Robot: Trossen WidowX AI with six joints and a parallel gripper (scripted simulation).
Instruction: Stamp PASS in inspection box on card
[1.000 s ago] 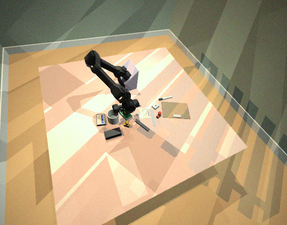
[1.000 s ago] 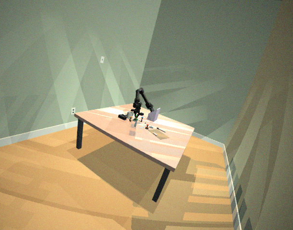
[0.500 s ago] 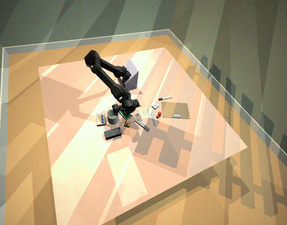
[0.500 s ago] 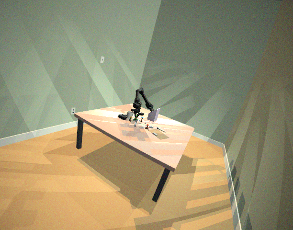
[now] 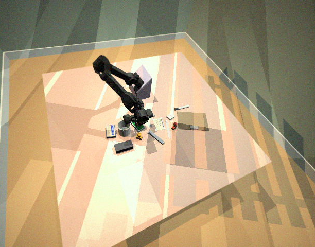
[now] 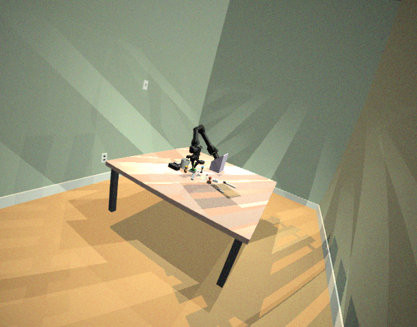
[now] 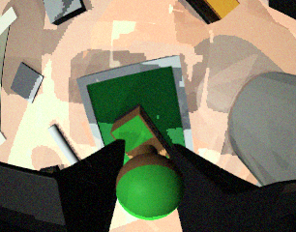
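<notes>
Now: the green stamp right at my gripper tip. Also, from my gripper tip: green ink pad (30 mm below); grey cup (20 mm behind, 100 mm to the right); yellow stamp (90 mm ahead, 40 mm to the right, 20 mm below).
</notes>
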